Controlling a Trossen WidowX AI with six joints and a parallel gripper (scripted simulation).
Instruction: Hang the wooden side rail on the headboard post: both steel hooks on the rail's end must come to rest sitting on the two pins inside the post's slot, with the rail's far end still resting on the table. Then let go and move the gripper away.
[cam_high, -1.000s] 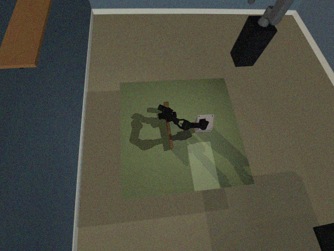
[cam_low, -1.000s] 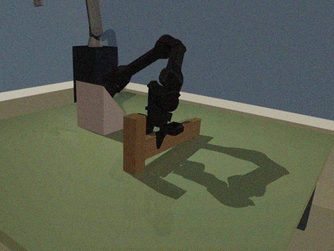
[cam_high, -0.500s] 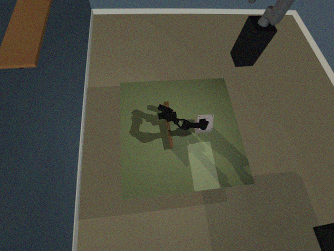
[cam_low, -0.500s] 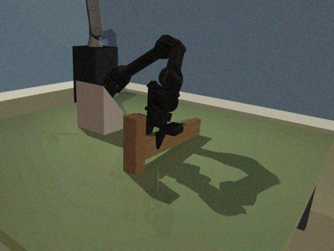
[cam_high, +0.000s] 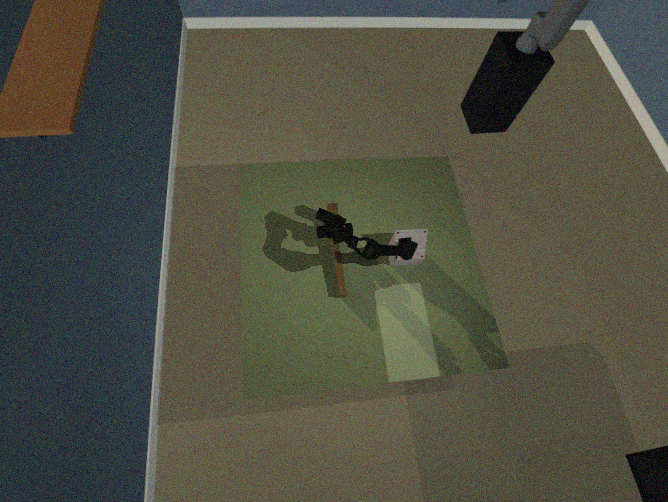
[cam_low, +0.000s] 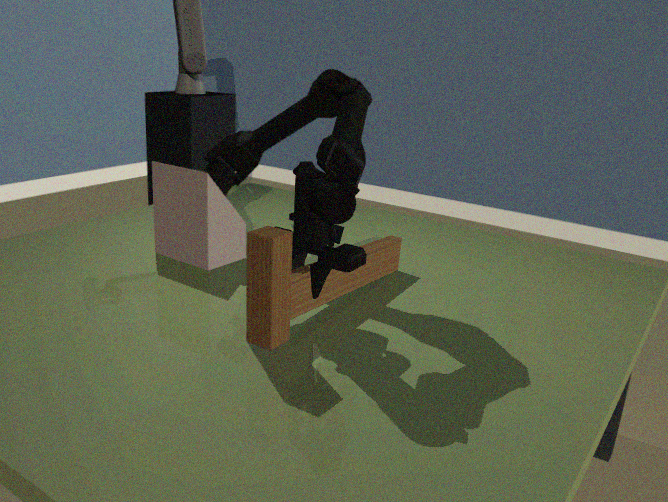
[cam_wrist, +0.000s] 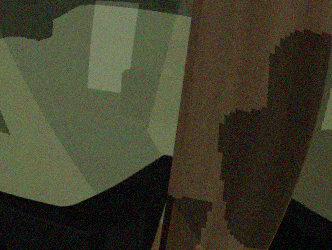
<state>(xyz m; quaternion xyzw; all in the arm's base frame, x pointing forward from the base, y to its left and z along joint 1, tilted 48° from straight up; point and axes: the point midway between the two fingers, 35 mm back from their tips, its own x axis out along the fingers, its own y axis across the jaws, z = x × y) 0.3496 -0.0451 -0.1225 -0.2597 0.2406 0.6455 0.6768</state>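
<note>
Right now my gripper tip is 110 mm to the left of the wooden headboard post and 40 mm below it.
</note>
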